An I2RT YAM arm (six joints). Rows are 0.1 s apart.
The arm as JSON. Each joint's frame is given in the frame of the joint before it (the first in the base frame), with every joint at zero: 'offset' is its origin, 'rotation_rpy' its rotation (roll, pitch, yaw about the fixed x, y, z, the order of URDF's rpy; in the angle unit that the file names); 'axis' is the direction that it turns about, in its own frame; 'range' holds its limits. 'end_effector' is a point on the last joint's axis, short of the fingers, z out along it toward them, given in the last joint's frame.
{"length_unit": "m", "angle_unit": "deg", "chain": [
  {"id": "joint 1", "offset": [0.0, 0.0, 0.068], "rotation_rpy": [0.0, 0.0, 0.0], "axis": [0.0, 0.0, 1.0], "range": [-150.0, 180.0]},
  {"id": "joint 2", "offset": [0.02, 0.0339, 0.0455], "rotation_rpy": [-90.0, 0.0, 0.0], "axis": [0.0, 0.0, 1.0], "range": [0.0, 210.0]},
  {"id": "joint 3", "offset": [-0.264, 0.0, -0.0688], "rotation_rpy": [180.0, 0.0, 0.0], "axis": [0.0, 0.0, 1.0], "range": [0.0, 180.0]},
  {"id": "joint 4", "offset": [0.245, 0.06, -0.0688], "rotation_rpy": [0.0, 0.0, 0.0], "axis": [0.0, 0.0, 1.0], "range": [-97.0, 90.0]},
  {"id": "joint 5", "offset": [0.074, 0.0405, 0.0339], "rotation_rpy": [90.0, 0.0, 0.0], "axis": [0.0, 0.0, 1.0], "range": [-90.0, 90.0]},
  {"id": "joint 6", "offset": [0.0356, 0.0, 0.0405], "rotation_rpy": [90.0, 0.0, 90.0], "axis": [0.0, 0.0, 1.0], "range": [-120.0, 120.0]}
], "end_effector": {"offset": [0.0, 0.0, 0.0], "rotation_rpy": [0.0, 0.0, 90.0]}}
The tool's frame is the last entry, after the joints.
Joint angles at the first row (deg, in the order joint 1, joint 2, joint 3, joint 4, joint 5, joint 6):
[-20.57, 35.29, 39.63, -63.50, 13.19, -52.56]
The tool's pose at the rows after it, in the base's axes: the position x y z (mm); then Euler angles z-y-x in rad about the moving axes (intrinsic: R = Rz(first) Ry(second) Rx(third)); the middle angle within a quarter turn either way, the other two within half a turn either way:
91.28 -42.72 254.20 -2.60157 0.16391 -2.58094
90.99 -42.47 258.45 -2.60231 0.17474 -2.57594
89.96 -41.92 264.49 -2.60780 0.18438 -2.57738
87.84 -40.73 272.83 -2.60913 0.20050 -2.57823
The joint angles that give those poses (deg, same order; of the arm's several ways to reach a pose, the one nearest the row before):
[-20.57, 35.59, 40.38, -63.77, 12.87, -52.38]
[-20.57, 35.60, 41.27, -64.11, 12.66, -52.14]
[-20.57, 35.77, 42.72, -65.21, 12.40, -51.62]
[-20.56, 35.77, 44.66, -66.71, 11.80, -51.15]

